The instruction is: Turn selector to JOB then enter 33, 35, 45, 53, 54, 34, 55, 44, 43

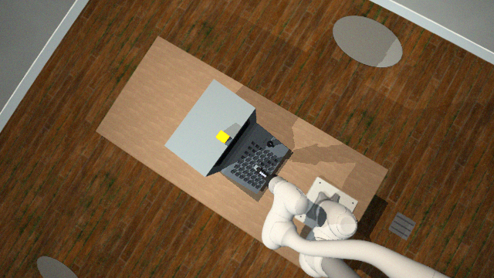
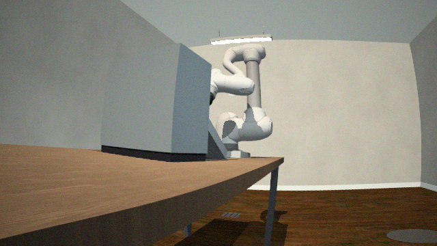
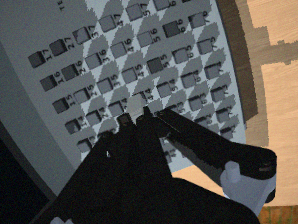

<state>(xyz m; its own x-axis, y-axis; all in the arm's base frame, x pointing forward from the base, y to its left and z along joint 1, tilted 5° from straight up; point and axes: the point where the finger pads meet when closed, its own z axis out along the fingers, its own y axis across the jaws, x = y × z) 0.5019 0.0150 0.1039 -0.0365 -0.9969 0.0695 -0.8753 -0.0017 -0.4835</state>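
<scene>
Right now the selector knob is 160 mm to the right of my hand, 30 mm below it and 20 mm ahead of it. Also, from my hand: keypad: 80 mm below, 50 mm to the right, 50 mm ahead.
</scene>
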